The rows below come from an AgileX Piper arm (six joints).
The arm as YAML. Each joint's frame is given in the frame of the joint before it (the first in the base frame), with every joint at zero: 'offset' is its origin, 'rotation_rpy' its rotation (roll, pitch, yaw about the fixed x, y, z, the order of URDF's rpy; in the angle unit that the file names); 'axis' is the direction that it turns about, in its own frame. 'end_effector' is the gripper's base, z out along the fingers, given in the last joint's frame.
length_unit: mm
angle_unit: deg
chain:
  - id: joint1
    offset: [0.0, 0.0, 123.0]
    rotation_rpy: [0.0, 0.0, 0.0]
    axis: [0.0, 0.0, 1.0]
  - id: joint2
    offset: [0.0, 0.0, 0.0]
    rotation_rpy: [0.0, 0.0, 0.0]
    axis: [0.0, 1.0, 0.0]
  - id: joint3
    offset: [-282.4, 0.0, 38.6]
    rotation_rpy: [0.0, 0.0, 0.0]
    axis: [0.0, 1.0, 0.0]
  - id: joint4
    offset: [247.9, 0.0, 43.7]
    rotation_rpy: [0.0, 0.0, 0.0]
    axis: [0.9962, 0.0, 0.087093]
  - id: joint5
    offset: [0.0, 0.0, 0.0]
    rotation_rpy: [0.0, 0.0, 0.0]
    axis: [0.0, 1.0, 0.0]
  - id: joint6
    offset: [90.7, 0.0, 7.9]
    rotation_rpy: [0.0, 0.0, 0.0]
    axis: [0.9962, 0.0, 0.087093]
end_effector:
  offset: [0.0, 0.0, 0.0]
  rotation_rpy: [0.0, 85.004, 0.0]
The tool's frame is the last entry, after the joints.
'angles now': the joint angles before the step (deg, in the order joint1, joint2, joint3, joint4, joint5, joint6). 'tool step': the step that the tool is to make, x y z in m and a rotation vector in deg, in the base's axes. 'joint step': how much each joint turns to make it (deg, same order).
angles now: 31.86 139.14 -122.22 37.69 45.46 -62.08
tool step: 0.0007 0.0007 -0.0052 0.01 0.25 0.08
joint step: 0.00 0.59 0.02 0.45 -0.25 -0.47
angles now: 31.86 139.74 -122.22 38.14 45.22 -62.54
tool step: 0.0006 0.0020 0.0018 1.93 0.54 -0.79
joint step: 0.00 0.13 -0.23 2.06 -0.58 -0.02
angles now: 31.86 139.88 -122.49 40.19 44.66 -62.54
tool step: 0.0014 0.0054 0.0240 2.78 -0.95 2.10
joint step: -0.01 0.51 -5.68 1.39 3.75 0.12
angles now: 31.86 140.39 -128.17 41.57 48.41 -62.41
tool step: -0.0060 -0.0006 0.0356 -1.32 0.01 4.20
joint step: 0.00 0.01 -8.49 -3.37 9.70 3.38
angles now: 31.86 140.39 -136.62 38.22 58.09 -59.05
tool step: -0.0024 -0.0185 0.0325 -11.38 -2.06 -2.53
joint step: 0.00 0.01 -10.17 -15.21 11.72 9.41
